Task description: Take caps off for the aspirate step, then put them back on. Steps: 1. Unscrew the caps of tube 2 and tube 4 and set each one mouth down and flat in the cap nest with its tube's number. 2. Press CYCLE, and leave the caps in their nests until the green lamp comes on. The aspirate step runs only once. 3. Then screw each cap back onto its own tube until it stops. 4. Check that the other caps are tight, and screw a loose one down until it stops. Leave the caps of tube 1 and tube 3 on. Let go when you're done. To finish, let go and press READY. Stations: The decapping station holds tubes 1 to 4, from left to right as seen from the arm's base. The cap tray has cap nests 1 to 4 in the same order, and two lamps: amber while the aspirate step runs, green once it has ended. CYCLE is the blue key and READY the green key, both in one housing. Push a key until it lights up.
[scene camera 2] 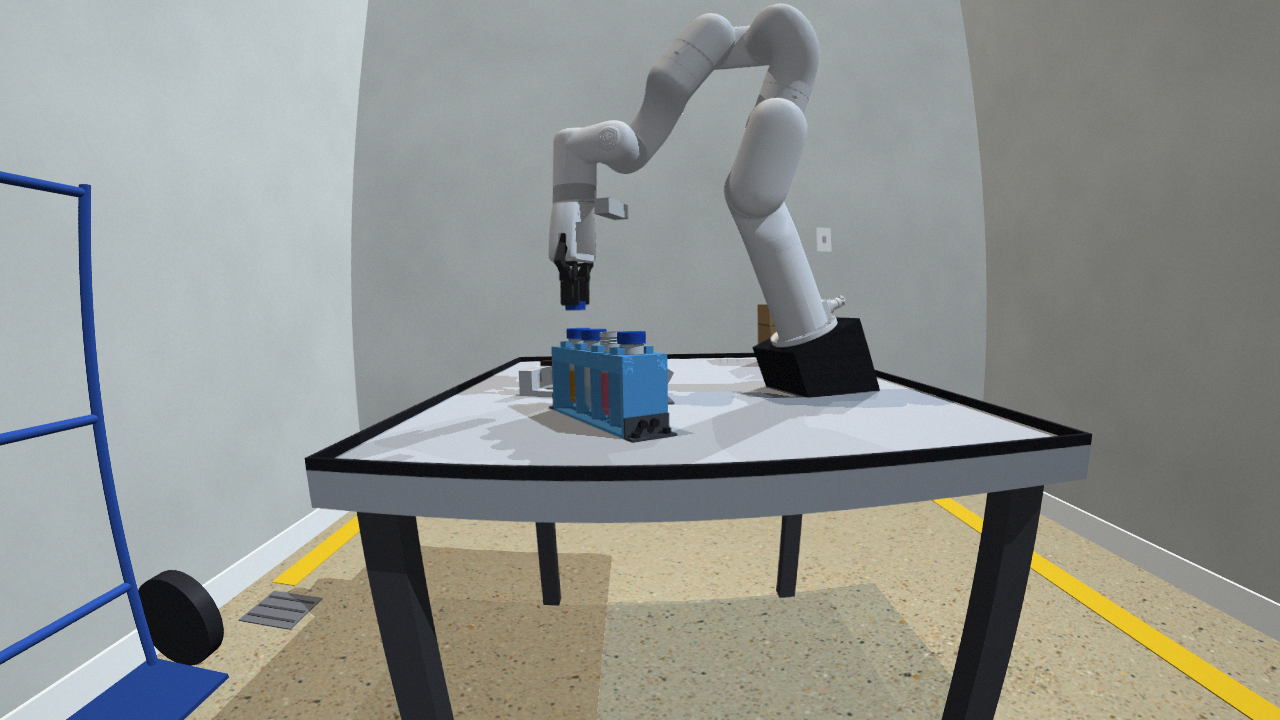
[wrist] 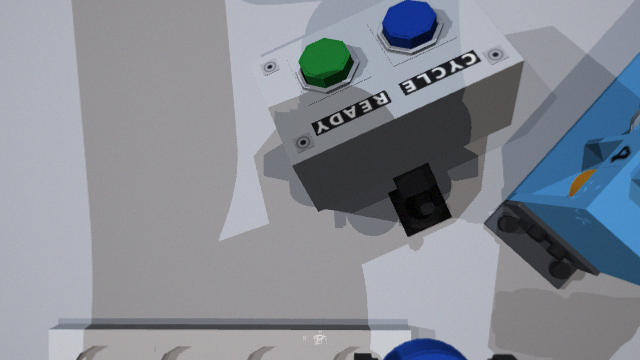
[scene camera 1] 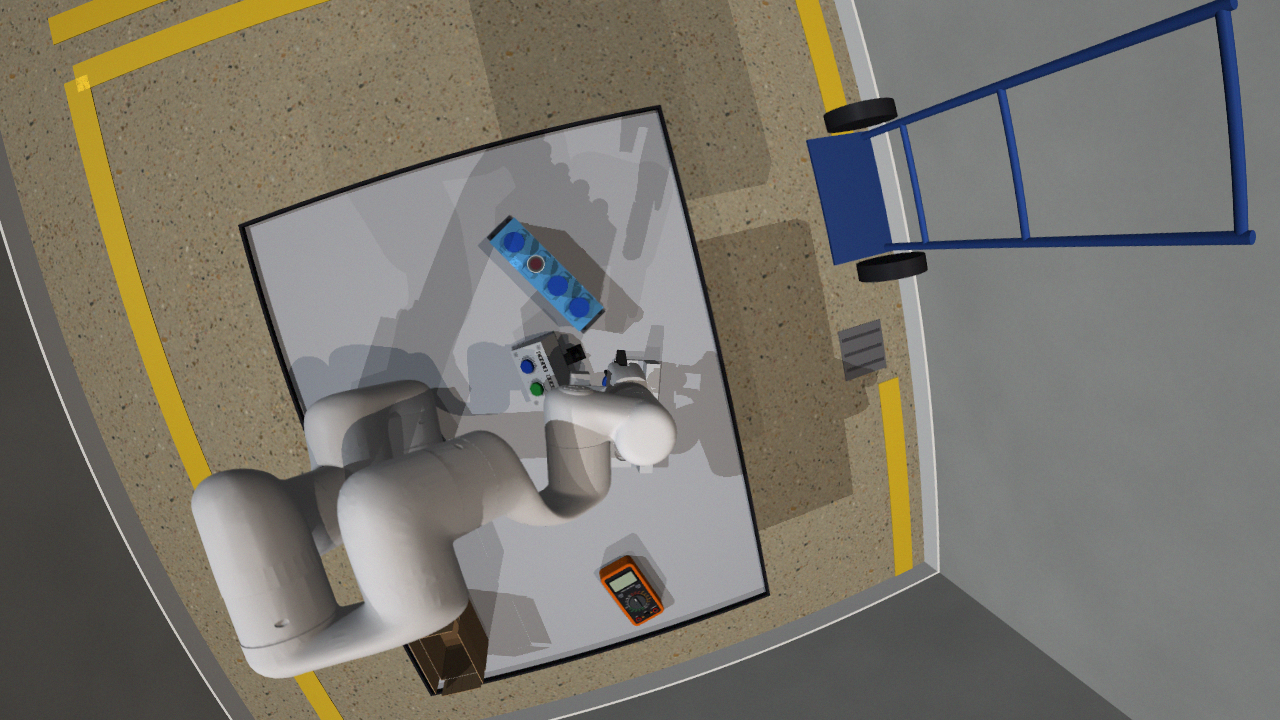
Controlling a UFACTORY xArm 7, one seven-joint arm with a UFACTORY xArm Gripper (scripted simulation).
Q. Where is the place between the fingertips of my gripper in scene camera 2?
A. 575,305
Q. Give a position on a key housing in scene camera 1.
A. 551,370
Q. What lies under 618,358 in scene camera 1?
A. My gripper.
